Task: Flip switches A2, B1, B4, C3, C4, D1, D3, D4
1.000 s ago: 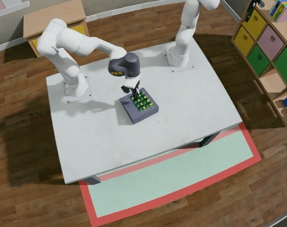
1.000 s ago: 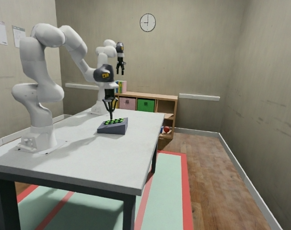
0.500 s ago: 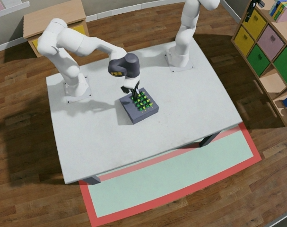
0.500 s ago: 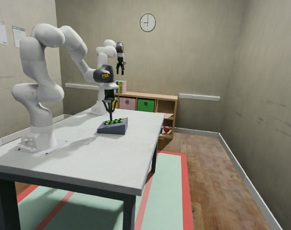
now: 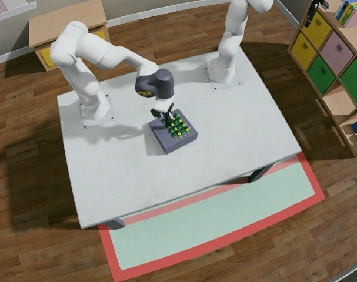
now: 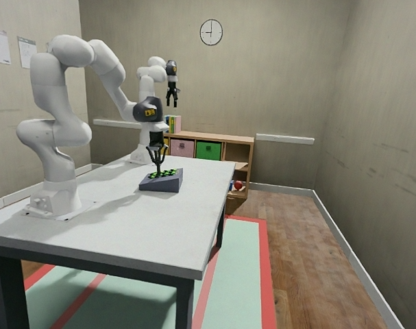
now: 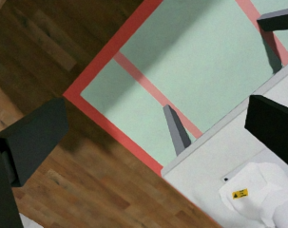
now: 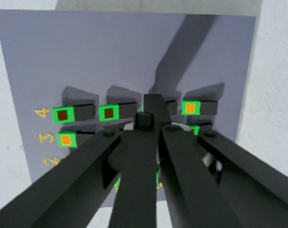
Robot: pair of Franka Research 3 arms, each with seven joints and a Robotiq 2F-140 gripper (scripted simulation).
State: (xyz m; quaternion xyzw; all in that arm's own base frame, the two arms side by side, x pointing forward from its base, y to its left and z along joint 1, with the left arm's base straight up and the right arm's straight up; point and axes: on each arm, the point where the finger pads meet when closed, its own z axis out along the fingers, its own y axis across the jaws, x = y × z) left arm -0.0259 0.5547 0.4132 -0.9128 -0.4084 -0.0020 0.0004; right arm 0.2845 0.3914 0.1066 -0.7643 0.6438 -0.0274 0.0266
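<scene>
Now: right hand 1 cm past the C4 switch and 4 cm above it. From my right hand the other things lie so: B4 switch 3 cm ahead, 1 cm to the left, 3 cm below; B3 switch 3 cm ahead, 4 cm to the left, 3 cm below; C3 switch 1 cm behind, 3 cm to the left, 4 cm below.
</scene>
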